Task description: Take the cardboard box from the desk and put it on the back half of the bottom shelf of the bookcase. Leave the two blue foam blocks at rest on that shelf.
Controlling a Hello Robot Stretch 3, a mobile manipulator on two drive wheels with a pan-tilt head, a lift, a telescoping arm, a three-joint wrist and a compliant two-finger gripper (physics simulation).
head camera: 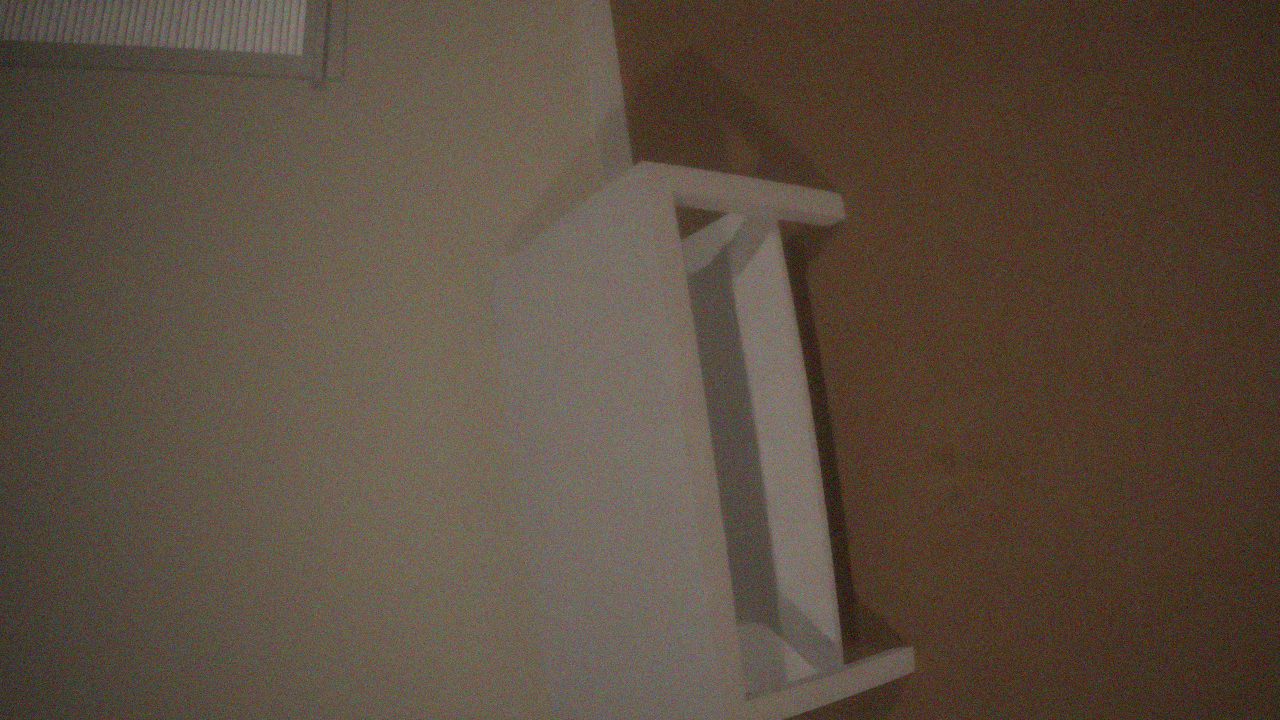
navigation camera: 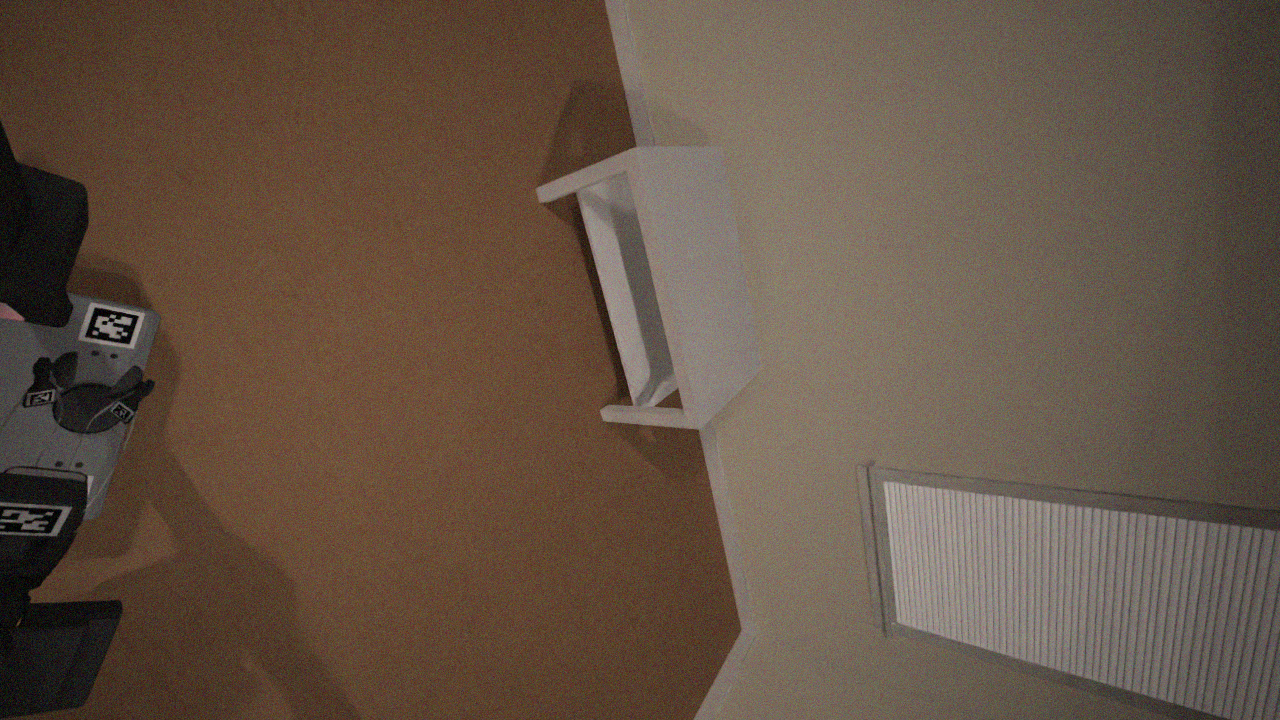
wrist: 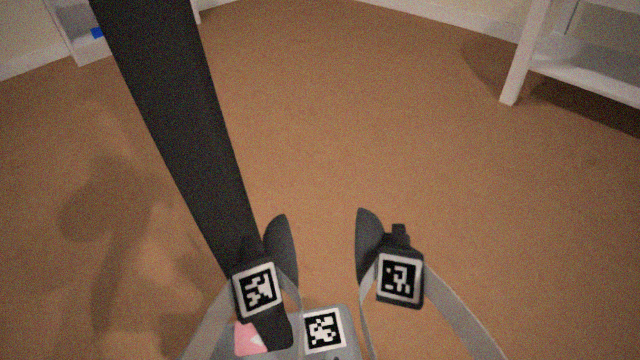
Labels:
The gripper point(navigation camera: 105, 362): 75 cm from the lens. A blind-covered window point(navigation camera: 1143, 600): 238 cm from the lens.

